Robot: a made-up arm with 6 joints. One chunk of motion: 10 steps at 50 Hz.
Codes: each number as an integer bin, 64 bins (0 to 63) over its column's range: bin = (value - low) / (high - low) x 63, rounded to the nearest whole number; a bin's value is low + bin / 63 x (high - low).
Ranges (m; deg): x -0.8..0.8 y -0.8..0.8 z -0.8..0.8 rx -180..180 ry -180..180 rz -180..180
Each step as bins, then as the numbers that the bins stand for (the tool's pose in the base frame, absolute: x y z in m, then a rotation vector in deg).
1 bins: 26 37 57 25 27 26
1 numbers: -0.1397 0.1397 0.6476 -37.14 -25.71 -31.43
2 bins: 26 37 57 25 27 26
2 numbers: -0.1397 0.1397 0.6476 -37.14 -25.71 -31.43
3 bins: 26 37 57 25 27 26
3 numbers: -0.1397 0.1397 0.6476 -37.14 -25.71 -31.43
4 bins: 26 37 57 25 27 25
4 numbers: -0.1397 0.1397 0.6476 -37.14 -25.71 -37.14
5 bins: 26 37 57 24 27 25
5 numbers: -0.1397 0.1397 0.6476 -42.86 -25.71 -37.14
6 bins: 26 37 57 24 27 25
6 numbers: -0.1397 0.1397 0.6476 -42.86 -25.71 -37.14
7 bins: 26 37 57 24 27 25
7 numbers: -0.1397 0.1397 0.6476 -42.86 -25.71 -37.14
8 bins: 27 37 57 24 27 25
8 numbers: -0.1143 0.1397 0.6476 -42.86 -25.71 -37.14
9 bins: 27 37 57 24 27 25
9 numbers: -0.1143 0.1397 0.6476 -42.86 -25.71 -37.14
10 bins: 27 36 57 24 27 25
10 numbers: -0.1143 0.1143 0.6476 -42.86 -25.71 -37.14
